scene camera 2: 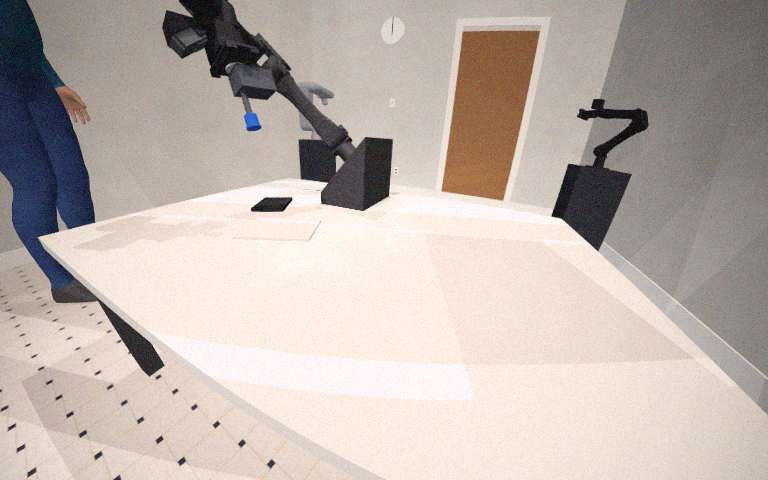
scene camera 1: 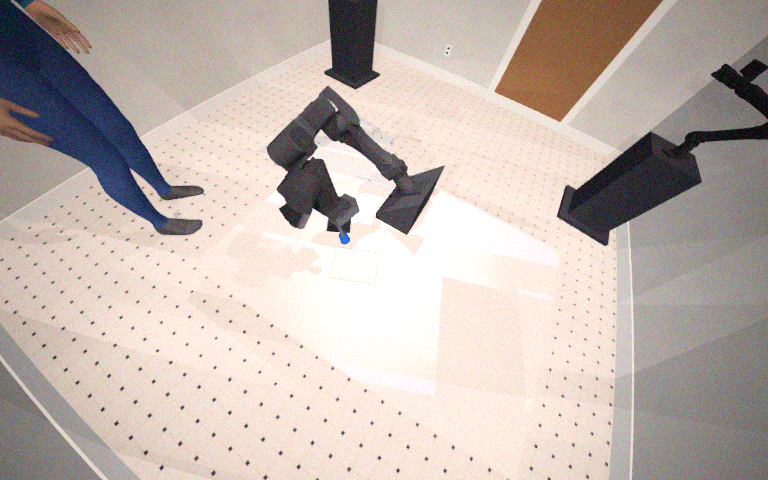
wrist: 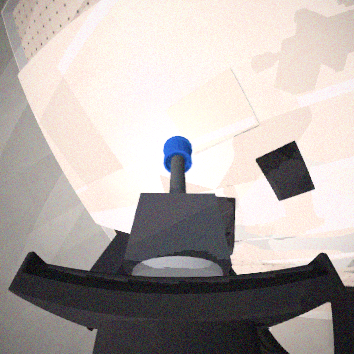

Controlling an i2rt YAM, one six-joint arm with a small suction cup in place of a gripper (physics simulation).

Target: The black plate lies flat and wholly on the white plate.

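Places are measured from the arm's base along level axes (x right, y back, z down), in millimetres.
Pixels of known places: hand, tool point: [scene camera 2: 254, 128] [scene camera 1: 345, 240] [wrist: 177, 148]; arm's base, link origin: [scene camera 2: 357, 163] [scene camera 1: 409, 190].
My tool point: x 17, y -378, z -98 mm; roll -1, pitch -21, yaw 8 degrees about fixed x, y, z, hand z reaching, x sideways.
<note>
Ahead of a thing's pixels: the offset from my tool point to its top centre. Level surfaces: height alone.
The black plate {dz +219, dx +171, dy +157 mm} [scene camera 1: 338, 227] [scene camera 2: 271, 204] [wrist: 286, 171] lies flat on the table, beside the white plate and apart from it. In scene camera 1 it is partly hidden behind the arm. The white plate {dz +223, dx -16, dy +27 mm} [scene camera 1: 354, 266] [scene camera 2: 277, 230] [wrist: 215, 111] lies flat on the table, pale against the bright top, with nothing on it. My gripper, a blue suction cup [scene camera 1: 344, 238] [scene camera 2: 252, 122] [wrist: 177, 152], hangs high above the table, with nothing on it and touching neither plate.
The arm's dark wedge-shaped base [scene camera 1: 408, 202] [scene camera 2: 362, 175] stands on the table {dz +230 mm} [scene camera 2: 351, 294] near the plates. A person [scene camera 1: 96, 124] [scene camera 2: 39, 141] stands at the left. A dark pedestal [scene camera 1: 634, 186] [scene camera 2: 591, 203] with another arm stands at the right, beyond the table.
</note>
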